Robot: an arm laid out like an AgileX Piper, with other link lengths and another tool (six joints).
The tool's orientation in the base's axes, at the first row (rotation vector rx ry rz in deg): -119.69 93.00 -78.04
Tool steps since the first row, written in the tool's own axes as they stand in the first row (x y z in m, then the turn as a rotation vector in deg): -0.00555 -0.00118 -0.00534 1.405 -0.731 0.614; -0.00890 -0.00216 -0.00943 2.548 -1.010 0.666; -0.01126 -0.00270 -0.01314 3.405 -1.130 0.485; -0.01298 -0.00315 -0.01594 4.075 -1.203 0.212; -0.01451 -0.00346 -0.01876 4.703 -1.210 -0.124; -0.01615 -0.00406 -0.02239 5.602 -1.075 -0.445; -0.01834 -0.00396 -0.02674 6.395 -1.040 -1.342; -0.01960 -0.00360 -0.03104 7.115 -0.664 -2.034
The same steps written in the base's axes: -0.00304 0.00714 0.00072 0.938 -1.119 0.868; -0.00533 0.01188 0.00182 1.159 -1.985 1.635; -0.00764 0.01548 0.00297 1.103 -2.585 2.282; -0.00936 0.01816 0.00390 0.949 -3.013 2.849; -0.01119 0.02063 0.00486 0.704 -3.408 3.389; -0.01341 0.02362 0.00640 0.372 -4.091 3.982; -0.01663 0.02706 0.00761 -0.312 -4.428 4.907; -0.02000 0.02961 0.00915 -1.079 -4.916 5.466
